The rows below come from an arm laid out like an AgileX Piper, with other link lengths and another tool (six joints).
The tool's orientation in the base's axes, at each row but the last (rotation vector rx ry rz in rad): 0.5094, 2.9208, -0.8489; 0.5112, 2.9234, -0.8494; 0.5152, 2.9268, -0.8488; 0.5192, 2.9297, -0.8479; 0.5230, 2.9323, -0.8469; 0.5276, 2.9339, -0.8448; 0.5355, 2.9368, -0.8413; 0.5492, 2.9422, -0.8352; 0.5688, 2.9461, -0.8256; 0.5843, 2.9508, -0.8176; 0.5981, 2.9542, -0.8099; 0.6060, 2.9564, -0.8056
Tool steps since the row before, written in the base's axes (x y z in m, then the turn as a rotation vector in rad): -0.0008, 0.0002, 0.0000, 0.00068, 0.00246, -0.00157; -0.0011, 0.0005, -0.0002, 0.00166, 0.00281, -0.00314; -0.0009, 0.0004, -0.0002, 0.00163, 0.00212, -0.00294; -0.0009, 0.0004, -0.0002, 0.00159, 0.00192, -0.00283; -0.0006, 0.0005, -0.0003, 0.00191, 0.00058, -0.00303; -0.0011, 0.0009, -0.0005, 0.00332, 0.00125, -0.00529; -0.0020, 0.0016, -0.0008, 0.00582, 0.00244, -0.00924; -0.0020, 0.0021, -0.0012, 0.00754, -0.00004, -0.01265; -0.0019, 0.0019, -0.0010, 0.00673, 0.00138, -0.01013; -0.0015, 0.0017, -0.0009, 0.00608, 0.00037, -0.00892; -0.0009, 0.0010, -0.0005, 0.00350, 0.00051, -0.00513; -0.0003, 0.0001, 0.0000, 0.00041, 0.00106, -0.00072
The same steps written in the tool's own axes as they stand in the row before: 0.0008, -0.0001, -0.0001, 0.00032, 0.00298, 0.00000; 0.0012, 0.0001, -0.0001, -0.00028, 0.00438, 0.00111; 0.0010, 0.0001, 0.0000, -0.00049, 0.00372, 0.00130; 0.0010, 0.0001, 0.0000, -0.00053, 0.00349, 0.00132; 0.0008, 0.0004, 0.0000, -0.00121, 0.00264, 0.00217; 0.0014, 0.0006, 0.0000, -0.00203, 0.00479, 0.00367; 0.0025, 0.0010, 0.0000, -0.00348, 0.00858, 0.00628; 0.0027, 0.0016, 0.0001, -0.00547, 0.00892, 0.01036; 0.0025, 0.0013, 0.0000, -0.00455, 0.00851, 0.00754; 0.0021, 0.0012, 0.0000, -0.00444, 0.00688, 0.00705; 0.0013, 0.0007, 0.0000, -0.00245, 0.00419, 0.00391; 0.0003, 0.0000, 0.0000, 0.00009, 0.00134, 0.00007
